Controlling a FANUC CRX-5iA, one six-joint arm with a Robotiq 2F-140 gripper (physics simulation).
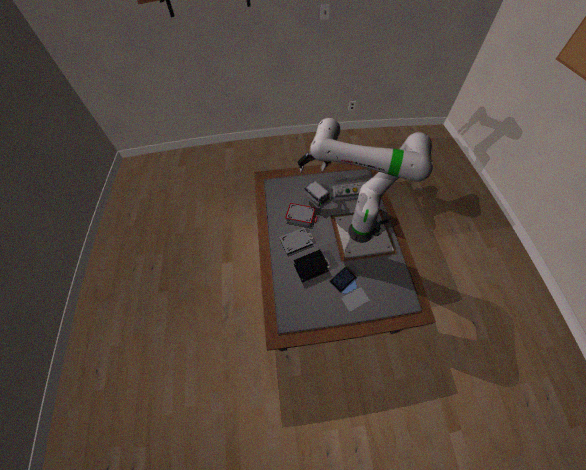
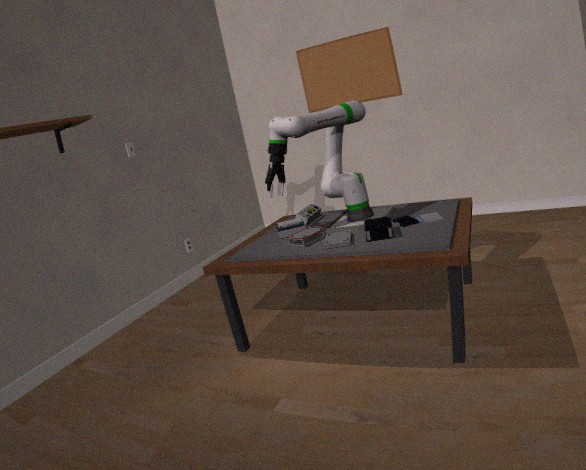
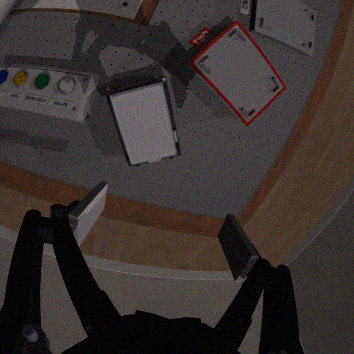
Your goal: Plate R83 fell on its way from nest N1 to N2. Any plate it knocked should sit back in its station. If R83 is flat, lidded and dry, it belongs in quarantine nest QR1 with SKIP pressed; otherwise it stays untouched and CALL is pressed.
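Places are measured from the arm's base along level axes (x ahead, y left, z up), in metres.
Pixels of known places: gripper, between the fingertips: (image 1: 311,169) (image 2: 274,196) (image 3: 165,211); arm's base, origin of its link: (image 1: 360,232) (image 2: 360,217).
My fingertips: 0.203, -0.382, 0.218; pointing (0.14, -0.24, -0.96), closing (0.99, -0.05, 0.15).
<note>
For each thing: its top centre in the pictures, then the offset to it from my fingertips, as dx, dy, dz. "spot": a spot on its surface instead.
- red-outlined nest, centre of its top: (image 3: 244,74) (image 2: 305,231) (image 1: 300,212) +0.119, +0.166, -0.172
- grey nest, centre of its top: (image 3: 291,18) (image 2: 337,235) (image 1: 295,239) +0.196, +0.334, -0.190
- block, centre of its top: (image 2: 377,221) (image 1: 311,263) +0.158, +0.520, -0.156
- dark gridded plate, centre of its top: (image 2: 405,219) (image 1: 343,278) +0.009, +0.637, -0.204
- blue patch, a spot on its surface: (image 1: 350,286) spot: -0.016, +0.687, -0.218
- button panel, centre of its top: (image 3: 22,94) (image 2: 306,207) (image 1: 350,185) -0.248, +0.077, -0.134
- pale-topped box with a dark frame, centre of its top: (image 3: 144,126) (image 2: 289,221) (image 1: 317,189) -0.031, +0.037, -0.149
- pale flat sheet, centre of its top: (image 2: 431,216) (image 1: 355,299) -0.014, +0.763, -0.210
My gripper (image 1: 313,169) (image 2: 276,194) (image 3: 165,211) is open and empty, high over the table's far edge. The red-outlined nest (image 1: 301,213) (image 3: 239,73), with a red tag, shows bare corner brackets. A grey nest (image 1: 297,241) (image 2: 338,238) (image 3: 286,22) beside it also holds no plate. A black plate or block (image 1: 311,265) (image 2: 378,227) stands beyond it. A dark gridded plate (image 1: 343,279) (image 2: 406,220) lies askew, partly over a blue patch (image 1: 350,286). Its lid and tilt are unclear. The button panel (image 1: 348,190) (image 2: 310,212) (image 3: 45,90) shows blue, yellow, green and white buttons.
A pale-topped box with a dark frame (image 1: 317,192) (image 3: 145,122) stands between the panel and the red nest. A pale flat sheet (image 1: 355,299) (image 2: 431,217) lies past the gridded plate. The arm's wood-edged base board (image 1: 377,247) is beside the nests. A wooden rim (image 1: 270,300) (image 2: 350,264) (image 3: 309,112) borders the table.
</note>
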